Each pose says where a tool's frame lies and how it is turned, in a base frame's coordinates. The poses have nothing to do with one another.
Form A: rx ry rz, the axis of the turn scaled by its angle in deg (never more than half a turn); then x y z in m.
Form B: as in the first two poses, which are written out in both.
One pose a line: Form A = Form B
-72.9 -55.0 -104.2 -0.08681 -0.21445 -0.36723 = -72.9 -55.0 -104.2 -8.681 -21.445 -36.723
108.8 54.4 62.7 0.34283 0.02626 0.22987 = 108.8 54.4 62.7 34.283 2.626 22.987
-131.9 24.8 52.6 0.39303 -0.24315 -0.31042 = -131.9 24.8 52.6 39.303 -24.315 -31.042
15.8 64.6 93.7 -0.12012 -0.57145 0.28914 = 15.8 64.6 93.7 -12.012 -57.145 28.914
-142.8 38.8 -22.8 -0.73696 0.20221 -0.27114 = -142.8 38.8 -22.8 -73.696 20.221 -27.114
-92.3 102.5 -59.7 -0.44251 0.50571 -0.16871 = -92.3 102.5 -59.7 -44.251 50.571 -16.871
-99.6 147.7 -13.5 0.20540 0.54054 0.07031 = -99.6 147.7 -13.5 20.540 54.054 7.031
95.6 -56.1 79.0 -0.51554 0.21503 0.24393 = 95.6 -56.1 79.0 -51.554 21.503 24.393
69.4 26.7 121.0 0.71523 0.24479 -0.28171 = 69.4 26.7 121.0 71.523 24.479 -28.171
